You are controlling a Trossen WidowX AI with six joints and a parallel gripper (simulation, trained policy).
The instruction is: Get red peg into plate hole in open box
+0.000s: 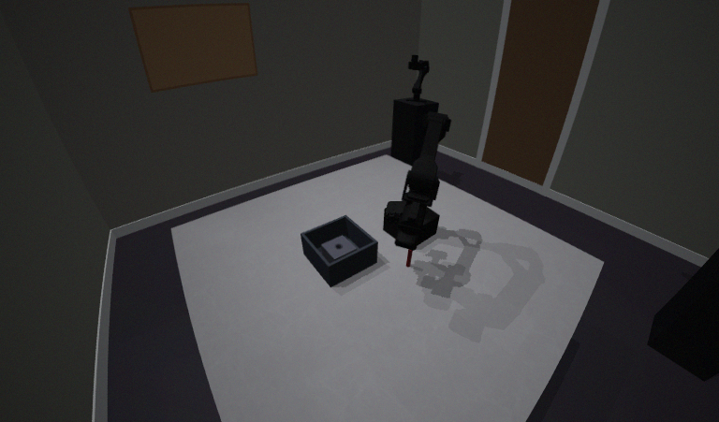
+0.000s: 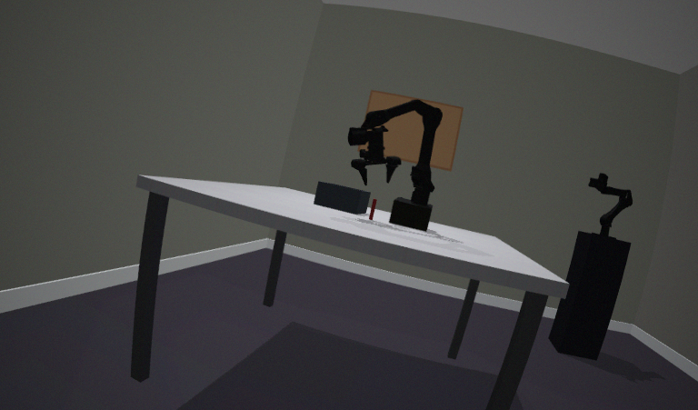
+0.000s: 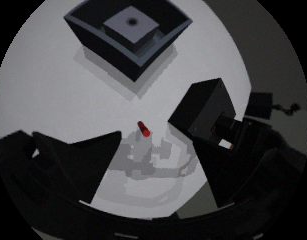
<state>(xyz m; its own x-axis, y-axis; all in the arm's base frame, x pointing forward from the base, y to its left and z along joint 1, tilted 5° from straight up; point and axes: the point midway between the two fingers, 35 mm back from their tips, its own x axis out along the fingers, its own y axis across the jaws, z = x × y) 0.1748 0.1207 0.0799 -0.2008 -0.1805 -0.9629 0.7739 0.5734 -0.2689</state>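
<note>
Right now my gripper tip is 10 cm above the red peg, 1 cm to the right of it and 1 cm past it. From my gripper tip the other things lie so: dark box (17 cm ahead, 16 cm to the right, 11 cm below); grey plate (17 cm ahead, 16 cm to the right, 9 cm below).
</note>
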